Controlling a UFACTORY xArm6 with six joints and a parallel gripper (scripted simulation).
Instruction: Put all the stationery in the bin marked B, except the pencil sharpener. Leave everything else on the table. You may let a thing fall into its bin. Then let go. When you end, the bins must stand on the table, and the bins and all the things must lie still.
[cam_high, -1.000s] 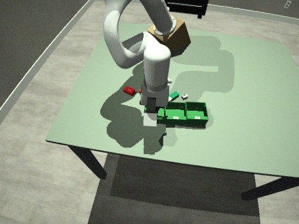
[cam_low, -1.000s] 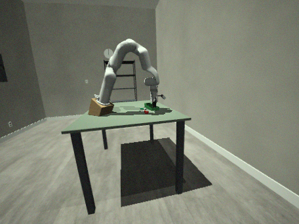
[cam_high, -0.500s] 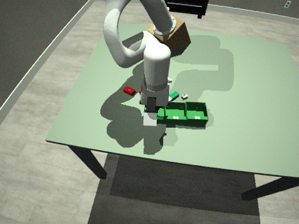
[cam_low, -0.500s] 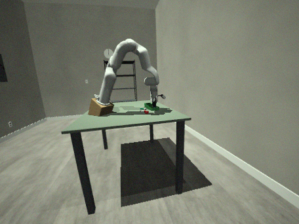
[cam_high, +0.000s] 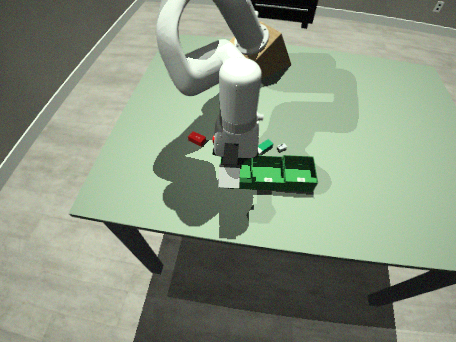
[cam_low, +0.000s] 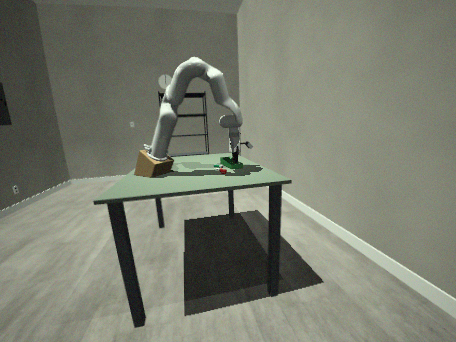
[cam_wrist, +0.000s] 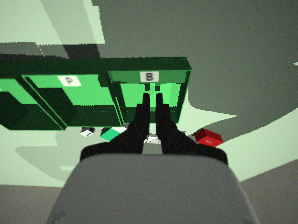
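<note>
Now: hand 10 mm past the joined green bins, 90 mm to the right of it and 30 mm above it. From my hand the other things lie so: grey-white piece (120 mm behind, 120 mm to the left, 50 mm below); then red die (110 mm behind, 70 mm to the right, 50 mm below); then white domino (140 mm behind, 30 mm to the right, 50 mm below).
</note>
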